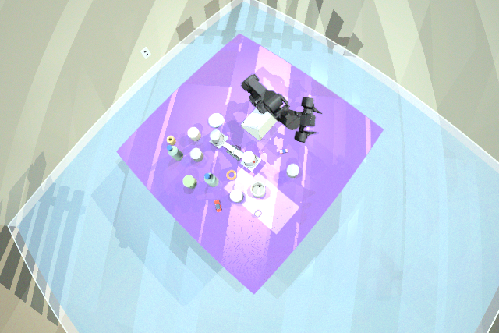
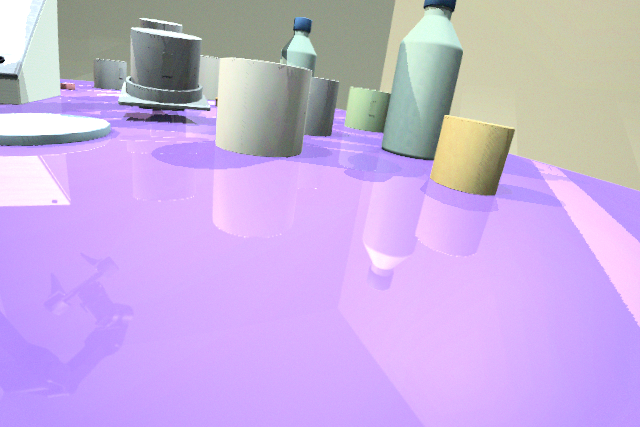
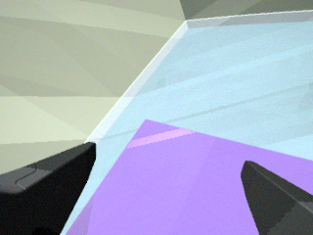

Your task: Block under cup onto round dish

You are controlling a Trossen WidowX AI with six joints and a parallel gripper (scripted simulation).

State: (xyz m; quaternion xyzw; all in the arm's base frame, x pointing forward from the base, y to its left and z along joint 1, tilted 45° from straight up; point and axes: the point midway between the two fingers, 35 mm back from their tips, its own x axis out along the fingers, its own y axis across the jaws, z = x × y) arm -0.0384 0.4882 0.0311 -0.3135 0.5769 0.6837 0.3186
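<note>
The pale block is 440 mm to the right of my gripper tip, 430 mm below it and 330 mm ahead of it. Also, from my gripper tip: small balance: 440 mm below, 310 mm ahead, 300 mm to the right; then red toy car: 600 mm ahead, 450 mm below, 120 mm to the right; then pale blue round dish: 560 mm to the right, 460 mm below, 260 mm ahead.
</note>
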